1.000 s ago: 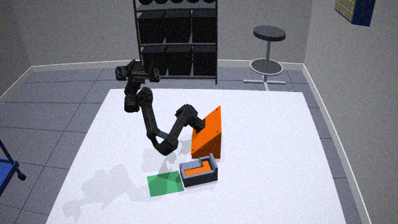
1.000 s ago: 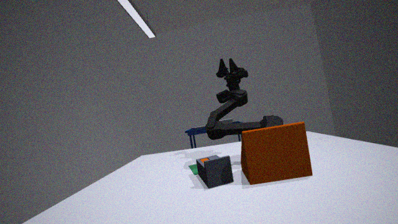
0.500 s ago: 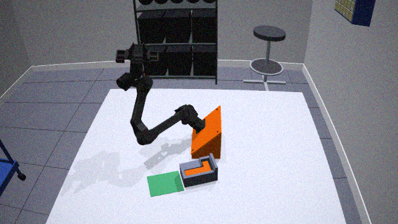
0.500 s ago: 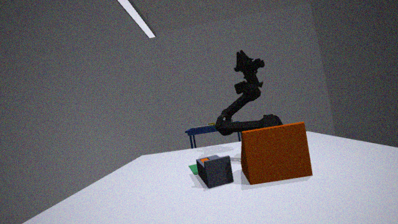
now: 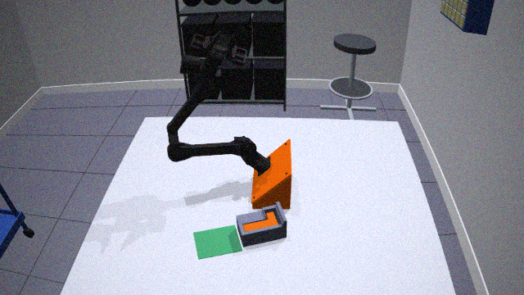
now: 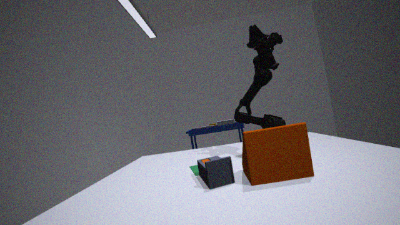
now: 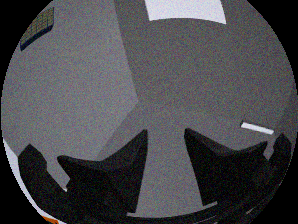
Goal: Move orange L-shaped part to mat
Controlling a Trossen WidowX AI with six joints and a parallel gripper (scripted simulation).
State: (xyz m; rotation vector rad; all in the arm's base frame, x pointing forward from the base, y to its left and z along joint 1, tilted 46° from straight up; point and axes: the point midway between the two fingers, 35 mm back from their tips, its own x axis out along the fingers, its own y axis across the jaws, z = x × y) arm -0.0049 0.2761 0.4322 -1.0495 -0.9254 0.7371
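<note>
Right now the orange L-shaped part is 550 mm below my gripper tip, 270 mm ahead of it and 100 mm to the left of it. Also, from my gripper tip: green mat: 620 mm below, 310 mm ahead, 60 mm to the right.
</note>
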